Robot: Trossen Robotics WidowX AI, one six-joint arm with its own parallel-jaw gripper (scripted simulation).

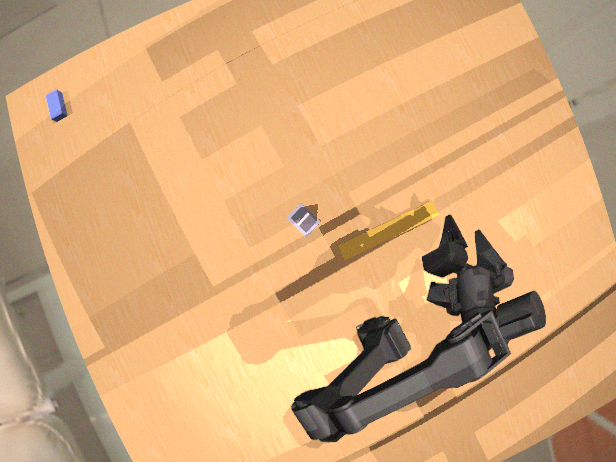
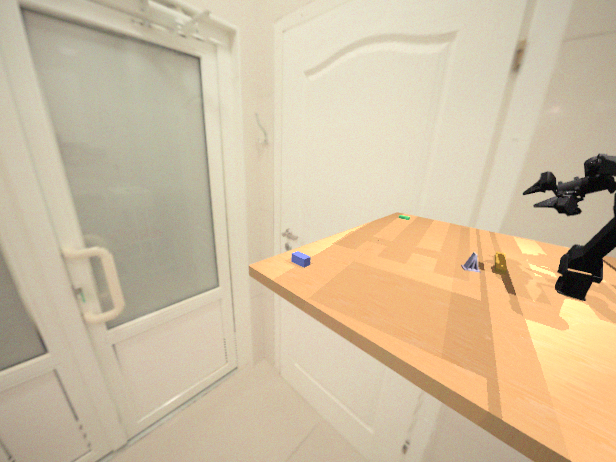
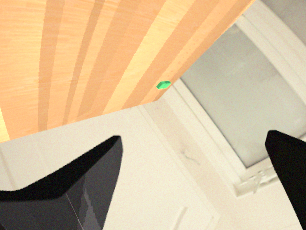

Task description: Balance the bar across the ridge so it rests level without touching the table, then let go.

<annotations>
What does my gripper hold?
Nothing.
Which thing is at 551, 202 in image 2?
My gripper.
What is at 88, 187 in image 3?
My gripper.
</annotations>
